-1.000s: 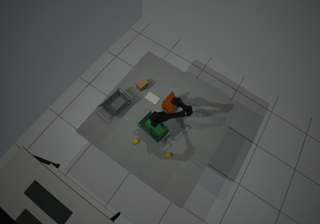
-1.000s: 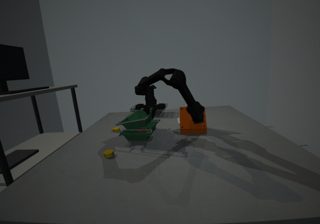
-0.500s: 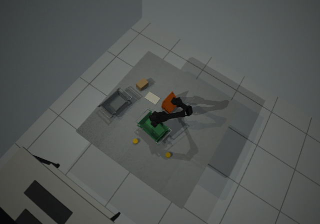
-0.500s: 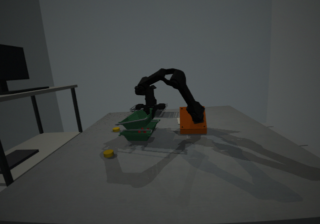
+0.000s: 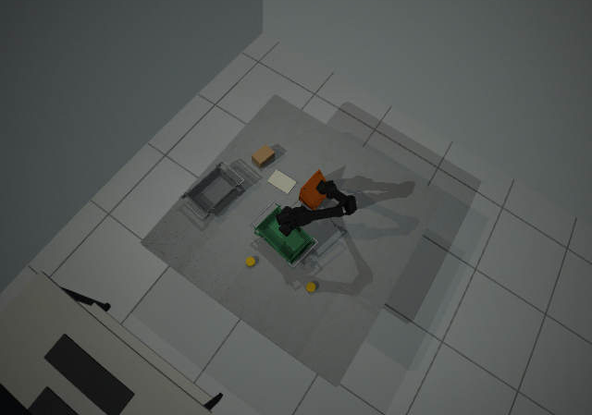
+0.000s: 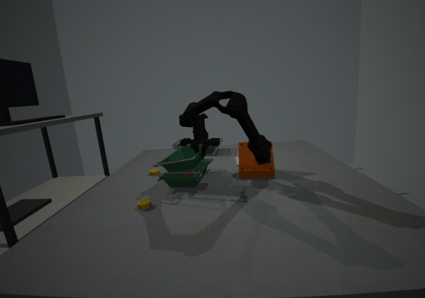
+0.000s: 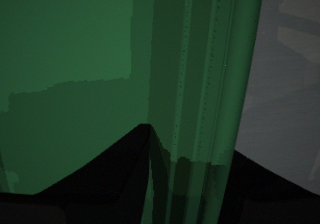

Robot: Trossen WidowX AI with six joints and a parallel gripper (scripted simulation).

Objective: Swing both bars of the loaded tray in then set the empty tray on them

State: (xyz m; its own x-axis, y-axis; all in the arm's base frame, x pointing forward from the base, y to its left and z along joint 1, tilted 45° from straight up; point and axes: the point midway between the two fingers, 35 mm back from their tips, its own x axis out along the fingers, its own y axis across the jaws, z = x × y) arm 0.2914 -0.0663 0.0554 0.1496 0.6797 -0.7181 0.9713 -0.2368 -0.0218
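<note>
Now: gripper tip 70 mm short of the green tray, 20 mm to the left of it and 20 mm below it. Round my gripper tip: white pad (240 mm behind, 220 mm to the right, 100 mm below); brown box (310 mm behind, 400 mm to the right, 70 mm below).
</note>
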